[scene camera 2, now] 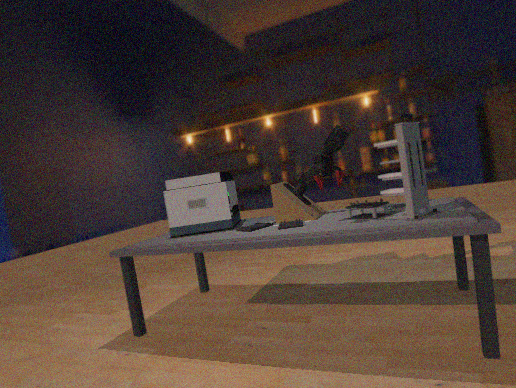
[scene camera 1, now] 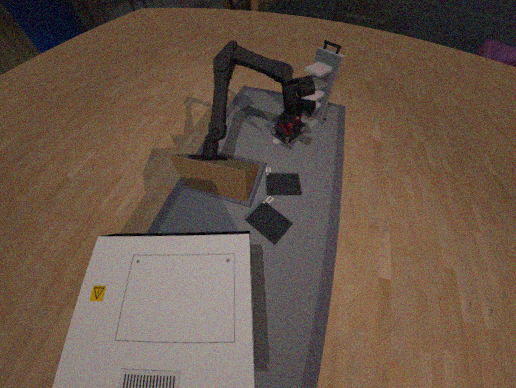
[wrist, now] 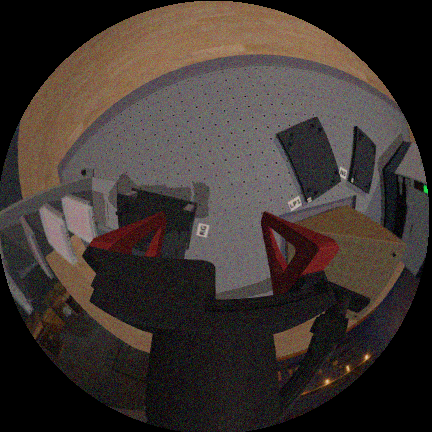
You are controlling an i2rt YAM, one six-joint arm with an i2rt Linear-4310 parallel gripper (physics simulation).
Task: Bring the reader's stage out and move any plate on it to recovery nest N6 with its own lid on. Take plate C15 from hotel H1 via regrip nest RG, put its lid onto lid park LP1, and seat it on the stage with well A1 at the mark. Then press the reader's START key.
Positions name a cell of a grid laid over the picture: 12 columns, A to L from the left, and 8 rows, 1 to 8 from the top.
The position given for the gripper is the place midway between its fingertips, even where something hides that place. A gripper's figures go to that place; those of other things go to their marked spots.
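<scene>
The gripper (wrist: F5) is 13 cm from the lens, and there's a plate reader (wrist: K4) that's 64 cm from the lens.
</scene>
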